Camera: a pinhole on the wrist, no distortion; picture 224 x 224 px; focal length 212.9 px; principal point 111.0 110.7 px. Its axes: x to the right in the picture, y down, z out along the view. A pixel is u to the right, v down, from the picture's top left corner.
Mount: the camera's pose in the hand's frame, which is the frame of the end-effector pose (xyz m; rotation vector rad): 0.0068 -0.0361 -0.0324 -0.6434 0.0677 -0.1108
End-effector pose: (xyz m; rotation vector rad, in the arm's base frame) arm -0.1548 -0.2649 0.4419 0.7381 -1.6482 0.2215
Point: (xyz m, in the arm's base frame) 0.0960 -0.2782 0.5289
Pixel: behind the camera
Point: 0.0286 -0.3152 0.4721
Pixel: behind the camera
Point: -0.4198 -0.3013 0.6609
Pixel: outside the picture
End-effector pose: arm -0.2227 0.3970 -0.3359 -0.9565 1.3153 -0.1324
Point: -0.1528 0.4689 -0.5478
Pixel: 203.5 180.0
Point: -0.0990 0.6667 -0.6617
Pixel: 140.5 167.4
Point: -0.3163 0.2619 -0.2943
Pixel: behind the camera
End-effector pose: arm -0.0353 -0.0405 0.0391 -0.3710 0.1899 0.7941
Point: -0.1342 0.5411 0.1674
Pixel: 183.1 165.1
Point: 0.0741 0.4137 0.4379
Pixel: 188.8 32.1
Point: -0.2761 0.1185 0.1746
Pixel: 13.6 165.8
